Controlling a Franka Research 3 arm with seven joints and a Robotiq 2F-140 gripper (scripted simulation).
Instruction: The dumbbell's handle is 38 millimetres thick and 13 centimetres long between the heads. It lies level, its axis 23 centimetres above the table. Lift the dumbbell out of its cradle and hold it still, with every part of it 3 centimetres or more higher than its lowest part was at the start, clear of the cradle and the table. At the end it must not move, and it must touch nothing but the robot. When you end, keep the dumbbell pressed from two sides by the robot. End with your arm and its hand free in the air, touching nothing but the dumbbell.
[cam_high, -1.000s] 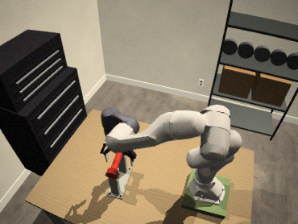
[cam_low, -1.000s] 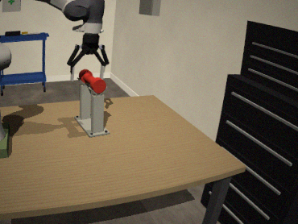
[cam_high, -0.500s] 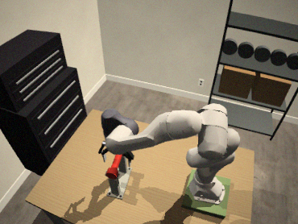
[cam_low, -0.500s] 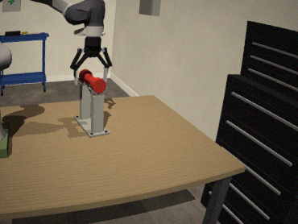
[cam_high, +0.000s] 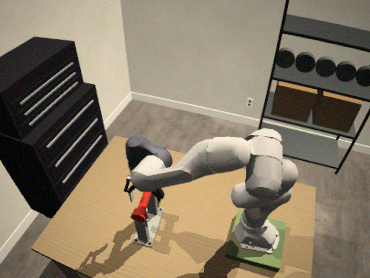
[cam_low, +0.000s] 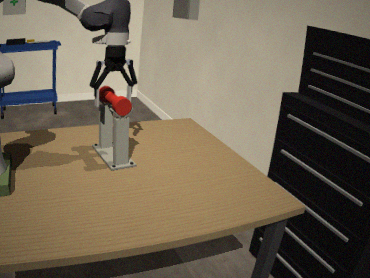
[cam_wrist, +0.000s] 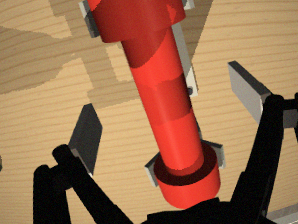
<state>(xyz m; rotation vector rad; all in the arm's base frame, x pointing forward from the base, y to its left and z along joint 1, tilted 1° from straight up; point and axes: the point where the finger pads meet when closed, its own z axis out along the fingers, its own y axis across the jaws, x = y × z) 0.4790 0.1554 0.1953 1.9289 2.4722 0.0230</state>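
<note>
Right now my hand is right at the red dumbbell. Round my hand: grey cradle (120 mm below).
</note>
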